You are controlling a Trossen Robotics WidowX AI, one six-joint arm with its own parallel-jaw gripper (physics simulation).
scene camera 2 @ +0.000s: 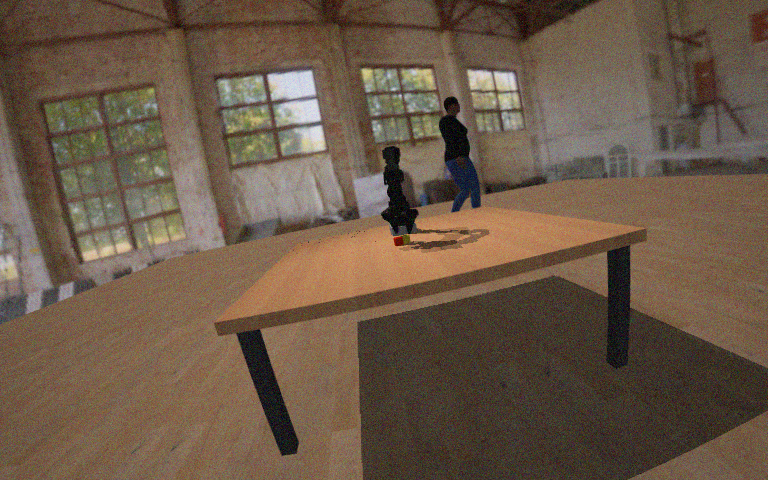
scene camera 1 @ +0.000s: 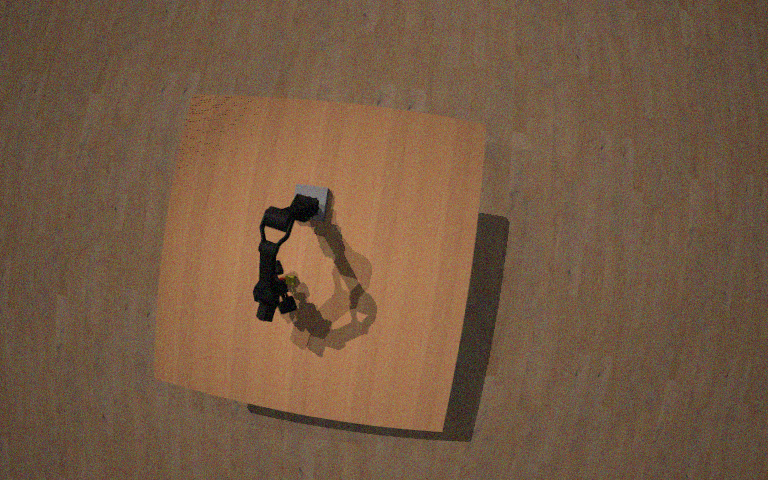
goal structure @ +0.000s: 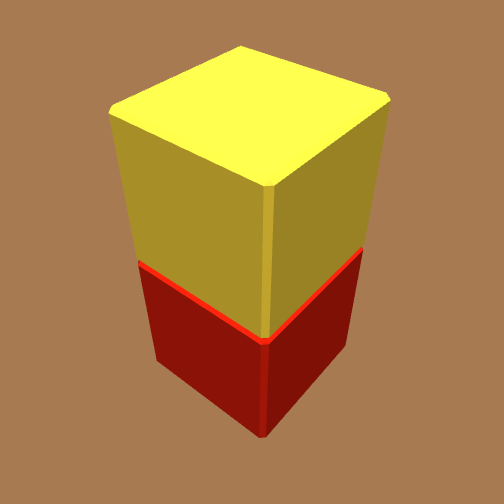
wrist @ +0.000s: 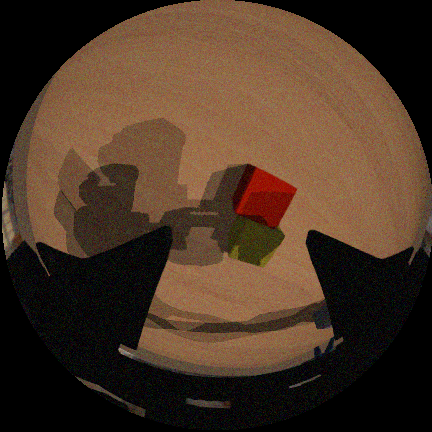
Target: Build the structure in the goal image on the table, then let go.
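Seen in the pictures: gripper, fingertip midpoint: [scene camera 2: 403,233] [scene camera 1: 286,285] [wrist: 243,235]; arm's base, link origin: [scene camera 2: 402,224] [scene camera 1: 309,206].
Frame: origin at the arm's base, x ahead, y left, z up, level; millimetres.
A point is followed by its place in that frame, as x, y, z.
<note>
A red cube [scene camera 1: 281,277] @(265, -126, -12) [scene camera 2: 398,241] @(297, -134, -24) [wrist: 267,192] @(283, -133, -10) and a yellow cube [scene camera 1: 291,279] @(270, -85, -10) [scene camera 2: 406,240] @(289, -95, -30) [wrist: 256,241] @(275, -98, -10) stand on the table [scene camera 1: 407,169] @(-130, 382, -43) [scene camera 2: 339,271] @(482, -421, -43), side by side and seemingly touching. Shadow darkens much of the yellow cube in the wrist view. My gripper [scene camera 1: 283,285] @(290, -105, 2) [wrist: 243,235] @(290, -105, 2) is open and empty above the table. In the wrist view both cubes show ahead of the gap between the fingers, nearer the right finger. In scene camera 1 the arm partly hides the red cube.
The arm's grey base block [scene camera 1: 322,194] @(-43, 53, 0) stands on the table behind the cubes. Shadows of the arm fall across the table beside them. In scene camera 2 a person [scene camera 2: 454,135] in a black top and blue trousers stands beyond the table.
</note>
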